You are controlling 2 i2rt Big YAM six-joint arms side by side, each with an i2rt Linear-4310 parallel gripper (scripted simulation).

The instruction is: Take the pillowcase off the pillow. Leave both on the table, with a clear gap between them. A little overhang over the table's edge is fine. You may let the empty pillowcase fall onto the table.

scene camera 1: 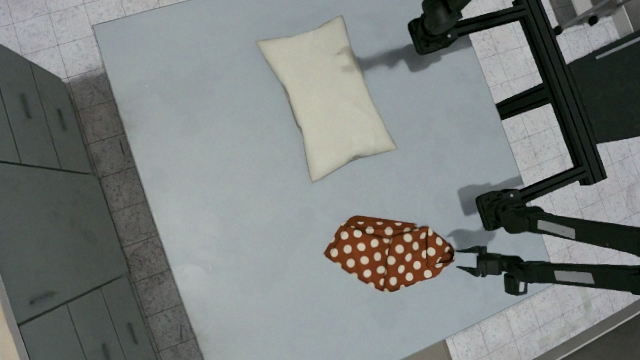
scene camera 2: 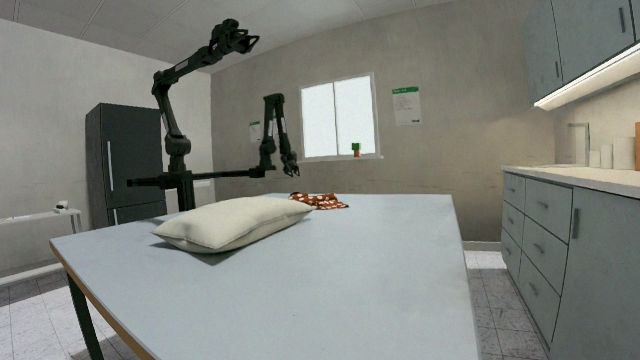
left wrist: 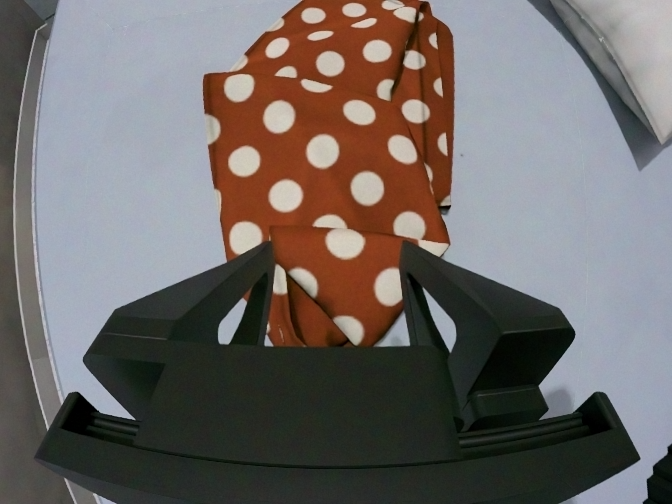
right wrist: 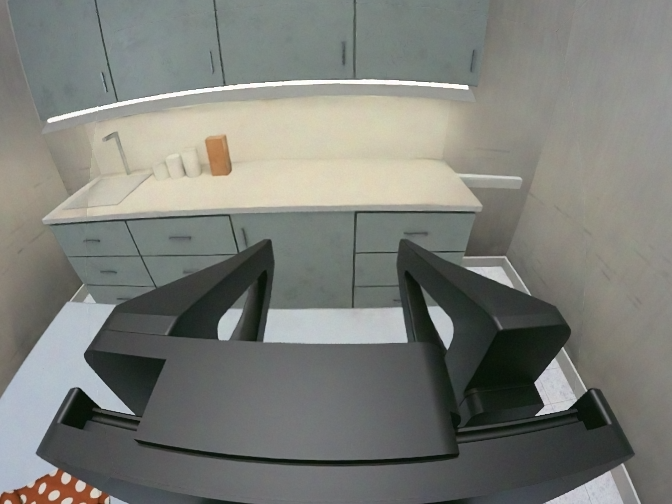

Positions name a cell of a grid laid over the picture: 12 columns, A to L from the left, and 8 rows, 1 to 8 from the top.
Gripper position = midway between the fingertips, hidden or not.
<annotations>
my right gripper: scene camera 2 E1; right wrist F4; not seen in scene camera 1 (out of frame); not seen in the left wrist view (out of frame)
</annotations>
